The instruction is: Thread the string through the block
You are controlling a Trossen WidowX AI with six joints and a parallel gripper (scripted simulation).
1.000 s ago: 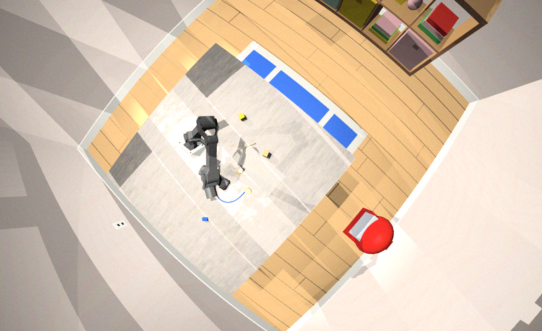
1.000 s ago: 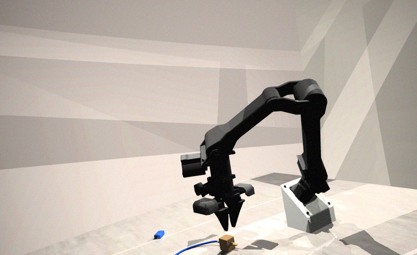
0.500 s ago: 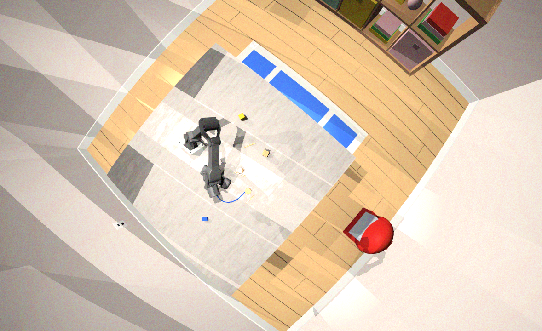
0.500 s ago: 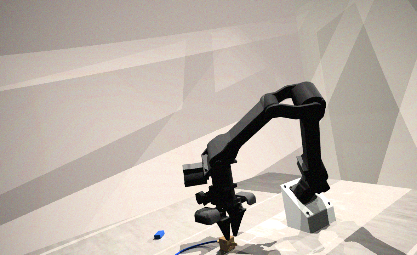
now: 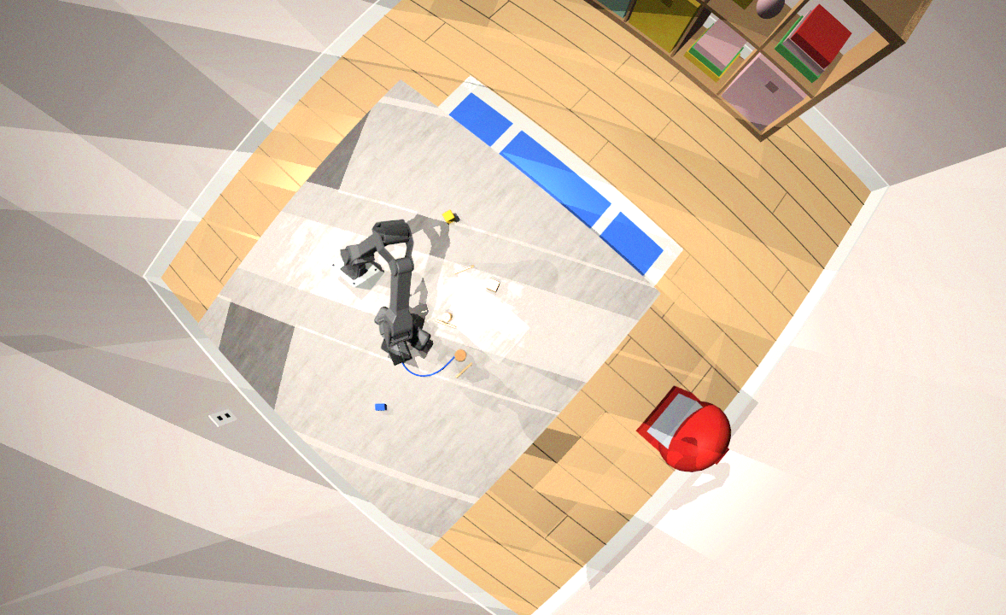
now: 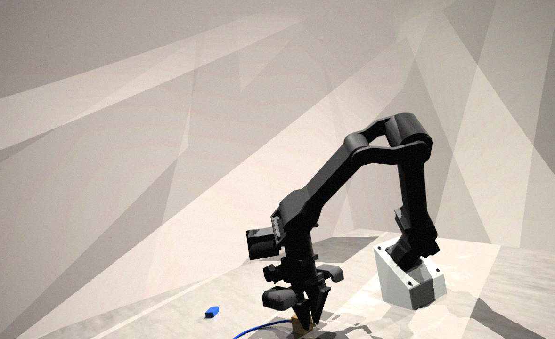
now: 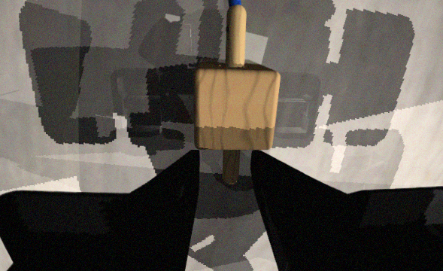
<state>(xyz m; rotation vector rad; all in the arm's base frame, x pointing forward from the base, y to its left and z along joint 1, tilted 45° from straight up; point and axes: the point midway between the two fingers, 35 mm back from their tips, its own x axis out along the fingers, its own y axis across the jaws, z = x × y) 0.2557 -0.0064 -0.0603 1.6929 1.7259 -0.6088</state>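
My gripper tip is now 80 mm short of the wooden cylinder and 110 mm to the right of it. From my gripper tip the other things lie so: yellow cube 130 mm behind, 390 mm to the left; then round button 200 mm ahead, 30 mm to the left, 10 mm below; then blue piece 80 mm ahead, 300 mm to the right, 10 mm below.
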